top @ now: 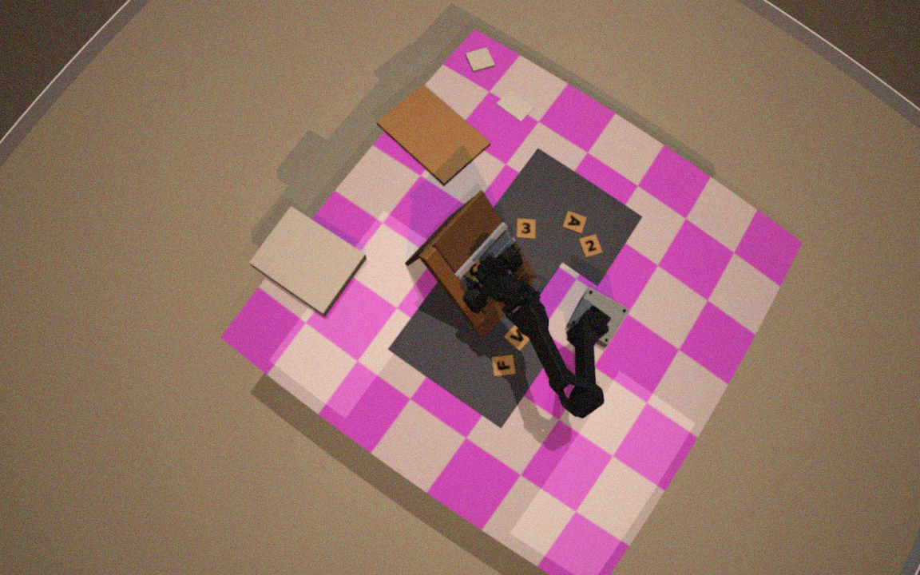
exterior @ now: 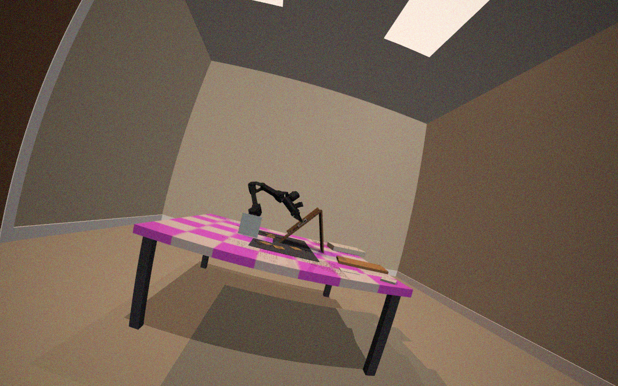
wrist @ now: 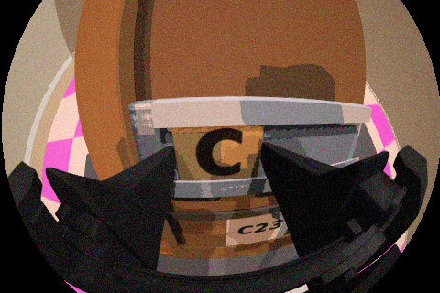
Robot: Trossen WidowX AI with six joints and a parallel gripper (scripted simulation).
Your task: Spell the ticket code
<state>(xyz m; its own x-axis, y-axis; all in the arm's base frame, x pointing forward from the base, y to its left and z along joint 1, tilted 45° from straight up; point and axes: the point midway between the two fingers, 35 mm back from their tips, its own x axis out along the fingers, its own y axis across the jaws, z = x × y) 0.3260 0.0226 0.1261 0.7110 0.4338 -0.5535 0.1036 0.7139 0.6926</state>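
Right now my gripper tip is right at the c tile. From my gripper tip the other things lie so: white ticket: 70 mm behind, 40 mm to the right, 90 mm below; 3 tile: 30 mm behind, 240 mm to the right, 160 mm below; v tile: 190 mm behind, 40 mm to the left, 160 mm below.
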